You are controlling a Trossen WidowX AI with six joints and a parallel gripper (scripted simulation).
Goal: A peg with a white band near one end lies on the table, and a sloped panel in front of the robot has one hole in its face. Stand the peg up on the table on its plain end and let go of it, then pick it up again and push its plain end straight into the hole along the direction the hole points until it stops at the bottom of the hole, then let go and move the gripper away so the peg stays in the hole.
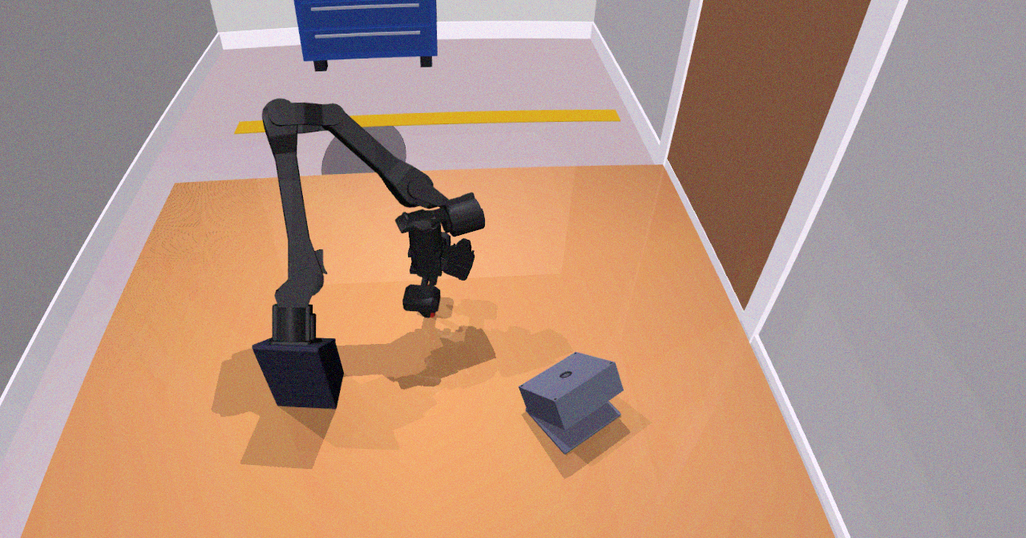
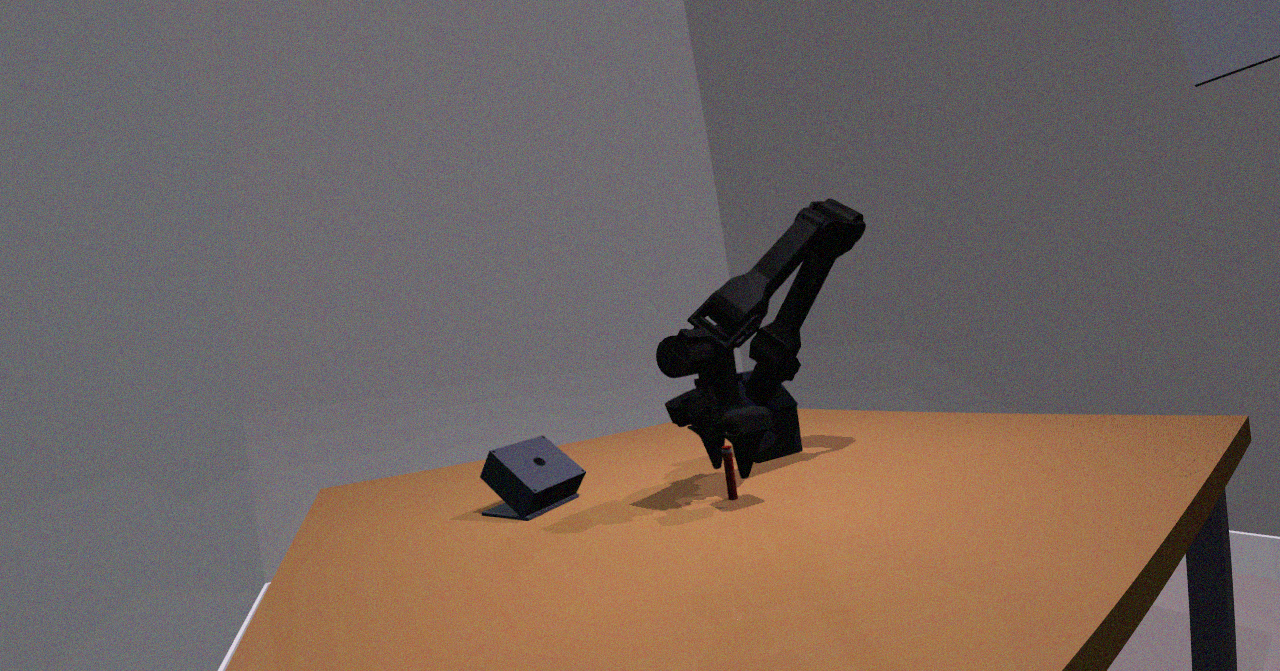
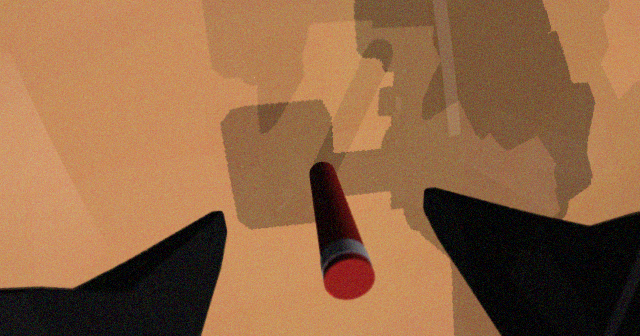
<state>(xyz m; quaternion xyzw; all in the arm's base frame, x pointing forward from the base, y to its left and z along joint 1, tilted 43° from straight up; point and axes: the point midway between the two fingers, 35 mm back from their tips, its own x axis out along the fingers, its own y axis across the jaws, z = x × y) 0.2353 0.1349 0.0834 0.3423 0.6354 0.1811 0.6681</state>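
The sloped grey panel lies 220 mm ahead of my gripper tip, 240 mm to the right of it and 20 mm above it. The rest, counted from my gripper tip: red peg 20 mm above.
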